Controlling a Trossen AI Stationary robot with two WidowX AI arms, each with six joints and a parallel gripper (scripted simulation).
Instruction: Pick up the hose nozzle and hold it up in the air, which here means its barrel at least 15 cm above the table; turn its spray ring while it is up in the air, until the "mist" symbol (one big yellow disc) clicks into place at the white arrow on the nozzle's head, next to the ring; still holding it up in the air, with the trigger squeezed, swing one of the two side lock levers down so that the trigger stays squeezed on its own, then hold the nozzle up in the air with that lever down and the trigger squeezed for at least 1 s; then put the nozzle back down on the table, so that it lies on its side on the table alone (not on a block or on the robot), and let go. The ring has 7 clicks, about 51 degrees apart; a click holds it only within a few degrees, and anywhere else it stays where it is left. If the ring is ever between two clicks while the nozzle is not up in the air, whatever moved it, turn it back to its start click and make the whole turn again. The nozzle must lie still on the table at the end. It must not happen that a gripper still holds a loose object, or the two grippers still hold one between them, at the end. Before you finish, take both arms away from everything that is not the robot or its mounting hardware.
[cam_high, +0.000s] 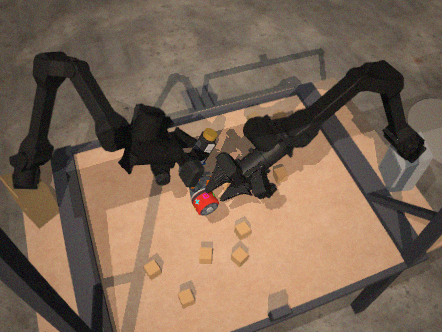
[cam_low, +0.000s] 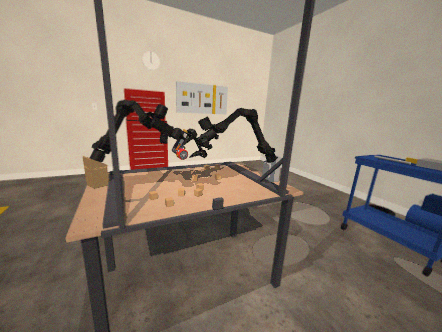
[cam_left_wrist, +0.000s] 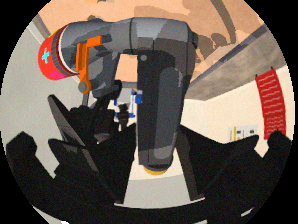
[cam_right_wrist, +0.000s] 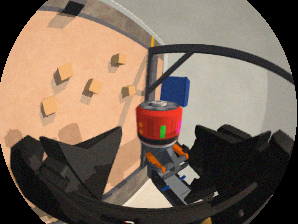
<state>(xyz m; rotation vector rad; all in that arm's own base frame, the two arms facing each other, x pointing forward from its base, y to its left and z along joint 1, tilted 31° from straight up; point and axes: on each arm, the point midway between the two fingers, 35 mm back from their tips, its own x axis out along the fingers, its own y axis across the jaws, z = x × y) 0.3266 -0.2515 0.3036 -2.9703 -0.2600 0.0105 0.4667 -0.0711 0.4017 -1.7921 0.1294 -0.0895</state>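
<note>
Right now the red spray ring is 50 mm to the left of my right hand, 30 mm below it and 20 mm behind it.
</note>
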